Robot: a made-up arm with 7 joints.
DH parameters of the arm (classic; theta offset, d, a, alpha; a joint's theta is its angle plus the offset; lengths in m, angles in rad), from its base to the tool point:
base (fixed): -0.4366 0 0.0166 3.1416
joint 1: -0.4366 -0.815 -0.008 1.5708
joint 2: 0 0.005 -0.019 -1.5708
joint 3: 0 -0.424 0.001 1.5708
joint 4: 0 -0.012 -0.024 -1.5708
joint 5: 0 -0.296 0.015 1.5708
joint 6: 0 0.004 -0.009 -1.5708
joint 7: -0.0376 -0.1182 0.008 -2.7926
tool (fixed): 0.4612 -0.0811 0 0
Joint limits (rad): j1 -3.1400..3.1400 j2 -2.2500..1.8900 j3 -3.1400..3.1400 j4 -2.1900..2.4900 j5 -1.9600..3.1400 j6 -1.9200..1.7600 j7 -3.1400..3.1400
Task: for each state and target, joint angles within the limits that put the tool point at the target. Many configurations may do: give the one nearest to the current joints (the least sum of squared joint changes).
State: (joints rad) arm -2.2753 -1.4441 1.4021 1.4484 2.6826 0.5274 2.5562
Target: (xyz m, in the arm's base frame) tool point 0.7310 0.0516 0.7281
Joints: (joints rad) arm -2.9188 -1.6763 1.5149 0.9005 2.6466 0.5112 2.5730
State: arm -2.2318 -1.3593 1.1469 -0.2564 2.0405 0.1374 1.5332
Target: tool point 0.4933 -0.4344 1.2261
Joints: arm -2.5397 -0.8496 1.1569 -0.1889 2.0304 0.1948 1.5267
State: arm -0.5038 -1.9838 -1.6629 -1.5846 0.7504 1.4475 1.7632
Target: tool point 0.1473 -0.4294 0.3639
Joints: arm -1.3066 -2.2500 -0.9716 -1.1387 0.5912 1.1871 1.7574
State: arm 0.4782 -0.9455 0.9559 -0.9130 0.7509 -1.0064 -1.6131
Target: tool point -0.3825 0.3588 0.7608
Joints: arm 0.3216 -1.2412 0.7825 -1.3391 0.6920 -1.0570 -1.6569
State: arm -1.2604 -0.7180 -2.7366 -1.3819 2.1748 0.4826 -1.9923
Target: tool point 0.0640 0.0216 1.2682
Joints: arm -1.2925 -0.6595 -2.9670 -1.7669 2.1751 0.5381 -2.0136
